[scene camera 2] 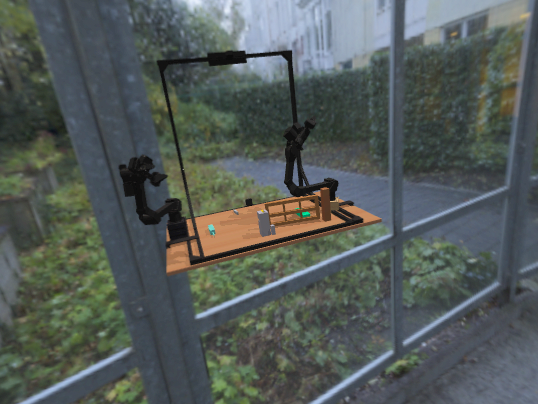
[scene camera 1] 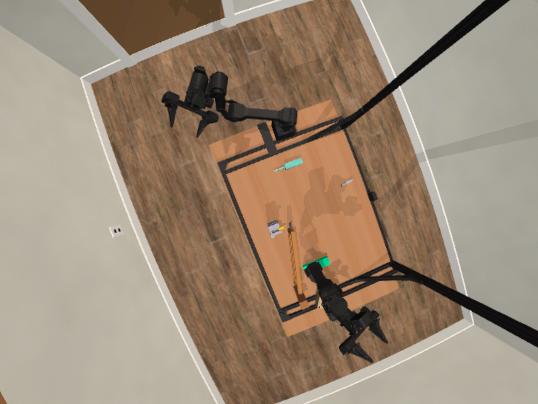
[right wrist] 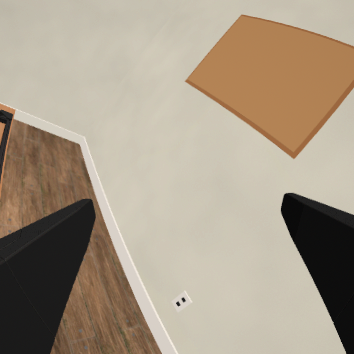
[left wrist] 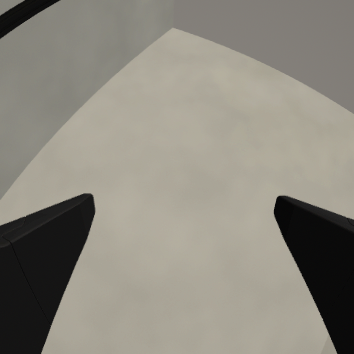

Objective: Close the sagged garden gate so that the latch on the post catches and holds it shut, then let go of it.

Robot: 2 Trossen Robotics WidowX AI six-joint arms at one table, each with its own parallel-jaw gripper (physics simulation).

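Pixels of known places: left gripper, fingertip midpoint: (scene camera 2: 312, 119) (scene camera 1: 380, 352) (left wrist: 186, 204); right gripper, fingertip midpoint: (scene camera 2: 161, 171) (scene camera 1: 184, 132) (right wrist: 189, 205); left arm's base at its link origin: (scene camera 2: 330, 199); right arm's base at its link origin: (scene camera 2: 175, 221) (scene camera 1: 284, 124).
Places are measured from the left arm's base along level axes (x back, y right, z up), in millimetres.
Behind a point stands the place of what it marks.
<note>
The orange-brown lattice gate (scene camera 1: 296, 260) {z 85, x -228, y -235 mm} (scene camera 2: 317, 207) {z 17, x -66, y -197 mm} stands upright between a brown post (scene camera 2: 326, 204) {z 28, x -14, y -183 mm} and the grey latch post (scene camera 1: 273, 230) {z 6, x -347, y -366 mm} (scene camera 2: 263, 224) {z -5, x -355, y -393 mm}. A yellow piece (scene camera 1: 281, 228) {z 58, x -371, y -332 mm} on the latch post points toward the gate's free end. In scene camera 1 a narrow gap shows between that end and the post; whether the latch has caught is too small to tell. My left gripper (scene camera 1: 378, 351) {z 515, x -76, y 5 mm} (scene camera 2: 311, 123) {z 515, x -76, y 5 mm} (left wrist: 186, 204) {z 515, x -76, y 5 mm} is open and empty, off the table beyond the gate's brown-post end. My right gripper (scene camera 1: 185, 131) {z 409, x -685, y -749 mm} (right wrist: 189, 205) {z 409, x -685, y -749 mm} is open and empty, off the table's opposite end.
A green block (scene camera 1: 322, 262) {z -43, x -202, y -58 mm} (scene camera 2: 303, 213) {z -43, x -164, y -130 mm} lies behind the gate, beside the left arm's base. A teal tool (scene camera 1: 293, 163) {z -49, x -720, y -313 mm} (scene camera 2: 212, 229) {z -48, x -697, y -346 mm} and a small grey cylinder (scene camera 1: 347, 182) {z -60, x -671, y 11 mm} (scene camera 2: 236, 212) {z -65, x -660, y -8 mm} lie on the table. A black frame (scene camera 1: 254, 245) {z -59, x -236, y -456 mm} borders the table, with tall uprights.
</note>
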